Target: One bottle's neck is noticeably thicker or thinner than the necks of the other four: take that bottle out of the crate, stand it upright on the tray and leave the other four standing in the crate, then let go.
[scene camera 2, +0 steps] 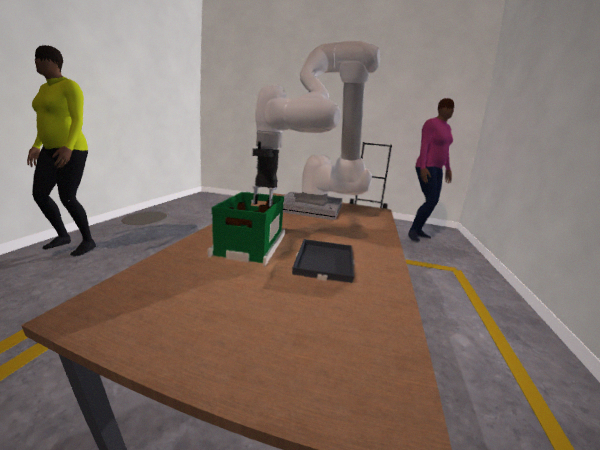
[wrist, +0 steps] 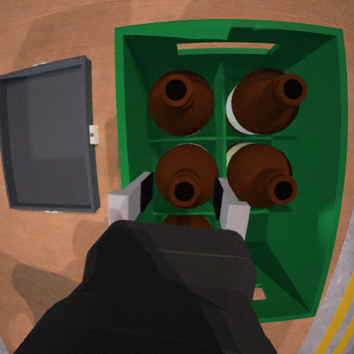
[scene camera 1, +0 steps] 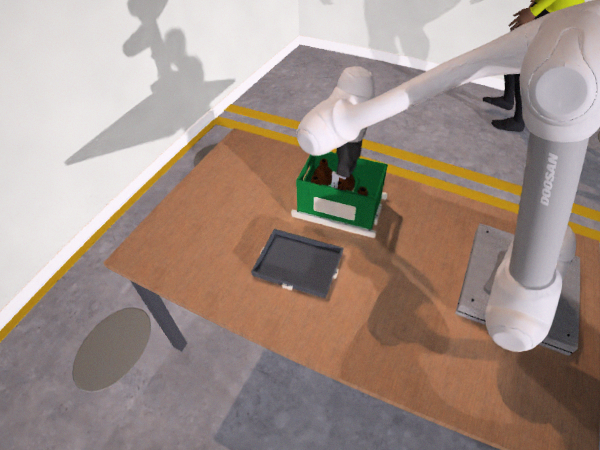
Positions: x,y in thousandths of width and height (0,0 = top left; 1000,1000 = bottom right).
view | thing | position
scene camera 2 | gripper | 438,454
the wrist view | gripper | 518,530
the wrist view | glass bottle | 736,493
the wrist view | glass bottle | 524,496
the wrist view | glass bottle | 753,284
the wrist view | glass bottle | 510,290
